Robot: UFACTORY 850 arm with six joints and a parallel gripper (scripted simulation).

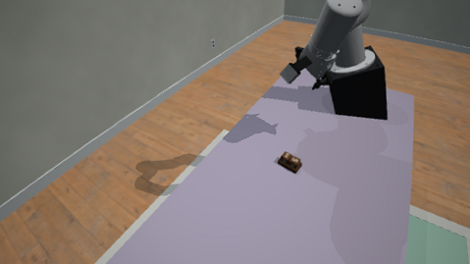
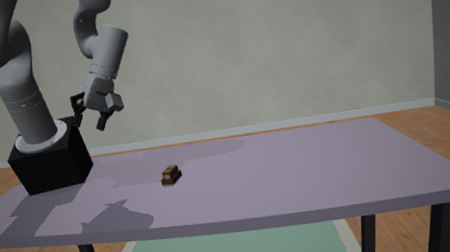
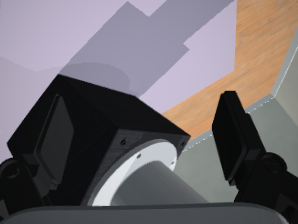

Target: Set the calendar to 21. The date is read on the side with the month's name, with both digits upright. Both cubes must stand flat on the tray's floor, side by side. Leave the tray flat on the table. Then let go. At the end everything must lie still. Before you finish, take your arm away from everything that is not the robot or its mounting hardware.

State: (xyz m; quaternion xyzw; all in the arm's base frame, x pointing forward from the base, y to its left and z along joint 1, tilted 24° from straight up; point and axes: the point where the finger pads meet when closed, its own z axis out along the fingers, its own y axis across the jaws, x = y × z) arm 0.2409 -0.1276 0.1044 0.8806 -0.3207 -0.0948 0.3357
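The brown cube lies 21 cm ahead of my hand, 1 cm to the right of it and 21 cm below it. From my hand the other things lie so: digit cube 22 cm ahead, 2 cm to the left, 21 cm below; brown tray 21 cm ahead, 1 cm to the left, 23 cm below.
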